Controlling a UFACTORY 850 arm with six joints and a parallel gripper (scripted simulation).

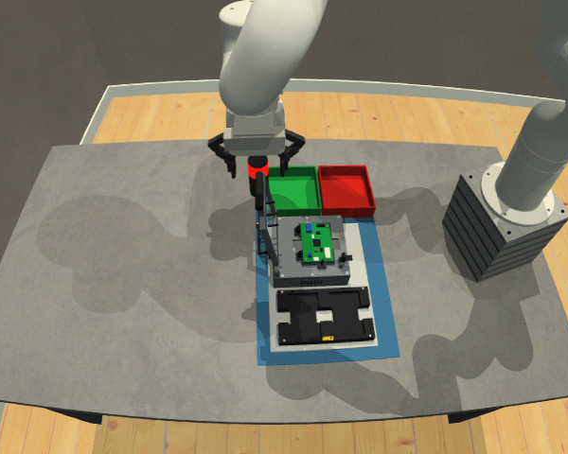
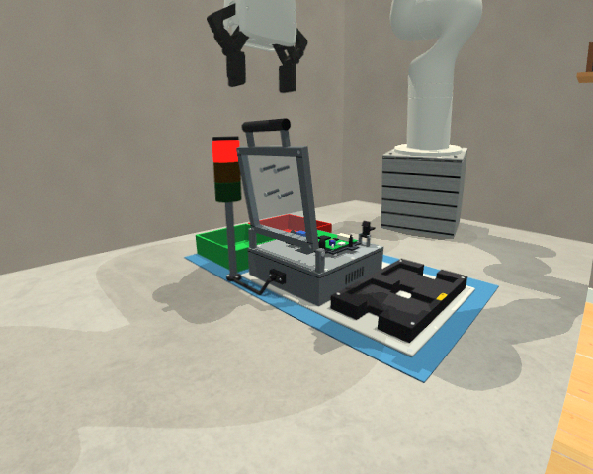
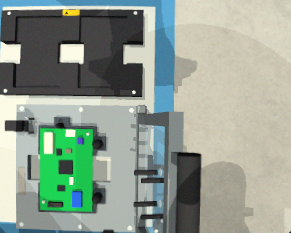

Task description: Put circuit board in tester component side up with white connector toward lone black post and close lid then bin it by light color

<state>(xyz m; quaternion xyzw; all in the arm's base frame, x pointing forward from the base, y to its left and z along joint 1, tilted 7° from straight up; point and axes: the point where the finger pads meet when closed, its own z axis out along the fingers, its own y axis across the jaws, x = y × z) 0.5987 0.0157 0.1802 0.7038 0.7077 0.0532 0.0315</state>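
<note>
My hand is 26 cm above the green circuit board and 13 cm past it. The rest, counted from my hand: tester bed: 26 cm below, 13 cm behind, 1 cm to the left; tester lid: 15 cm below, 2 cm behind; black latch block: 24 cm below, 19 cm behind, 6 cm to the left.
</note>
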